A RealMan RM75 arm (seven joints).
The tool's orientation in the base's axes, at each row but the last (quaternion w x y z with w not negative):
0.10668, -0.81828, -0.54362, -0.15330
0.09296, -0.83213, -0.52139, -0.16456
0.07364, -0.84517, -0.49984, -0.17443
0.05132, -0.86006, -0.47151, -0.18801
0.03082, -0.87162, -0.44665, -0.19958
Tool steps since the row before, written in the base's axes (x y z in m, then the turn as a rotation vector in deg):
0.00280, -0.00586, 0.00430, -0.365, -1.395, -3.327
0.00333, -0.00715, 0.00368, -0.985, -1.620, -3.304
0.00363, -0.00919, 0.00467, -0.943, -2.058, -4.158
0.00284, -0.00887, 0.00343, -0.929, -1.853, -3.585
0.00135, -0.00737, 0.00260, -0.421, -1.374, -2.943
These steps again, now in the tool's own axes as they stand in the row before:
-0.00243, 0.00481, -0.00562, -2.548, 0.228, 2.570
-0.00328, 0.00619, -0.00516, -2.977, -0.229, 2.365
-0.00421, 0.00789, -0.00628, -3.632, -0.021, 3.036
-0.00437, 0.00754, -0.00474, -3.250, -0.071, 2.565
-0.00397, 0.00581, -0.00367, -2.377, 0.124, 2.249

